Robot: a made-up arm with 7 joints.
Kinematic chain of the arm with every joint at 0, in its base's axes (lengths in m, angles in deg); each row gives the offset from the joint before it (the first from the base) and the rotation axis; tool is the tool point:
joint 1: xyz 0 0 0.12 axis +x
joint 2: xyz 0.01 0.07 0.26 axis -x
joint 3: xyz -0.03 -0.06 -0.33 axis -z
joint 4: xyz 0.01 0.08 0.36 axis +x
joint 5: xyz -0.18 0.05 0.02 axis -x
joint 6: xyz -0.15 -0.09 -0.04 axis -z
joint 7: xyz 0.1 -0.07 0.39 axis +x
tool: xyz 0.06 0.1 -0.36
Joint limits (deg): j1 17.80..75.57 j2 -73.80..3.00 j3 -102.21..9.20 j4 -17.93..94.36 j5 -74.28..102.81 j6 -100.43..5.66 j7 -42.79..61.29
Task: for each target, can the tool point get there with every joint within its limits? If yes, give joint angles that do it. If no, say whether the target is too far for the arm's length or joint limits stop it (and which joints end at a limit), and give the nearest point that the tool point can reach.
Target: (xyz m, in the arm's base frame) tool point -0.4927 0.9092 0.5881
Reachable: no: joint limits stop it (at a limit: joint 1, joint 2, joint 3, joint 4, joint 7) | nearest point -0.4180 0.4483 0.5118 | short by 0.473 m
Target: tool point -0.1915 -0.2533 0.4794
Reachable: yes | joints 41.28 -7.12 -0.08 72.07 6.27 -3.99 22.25
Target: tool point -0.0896 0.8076 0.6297
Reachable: no: joint limits stop it (at a limit: joint 1, joint 2, joint 3, joint 4, joint 7) | nearest point -0.2003 0.4307 0.5358 | short by 0.404 m
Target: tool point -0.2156 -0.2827 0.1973
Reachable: yes | joints 67.89 -7.16 -45.48 20.28 33.11 -54.51 -16.35
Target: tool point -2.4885 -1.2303 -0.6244
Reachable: no: too far | nearest point -0.6926 -0.5104 -0.0306 | short by 2.024 m
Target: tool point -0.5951 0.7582 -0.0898
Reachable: no: joint limits stop it (at a limit: joint 1, joint 2, joint 4, joint 6, joint 7) | nearest point -0.3948 0.4108 -0.0144 | short by 0.408 m
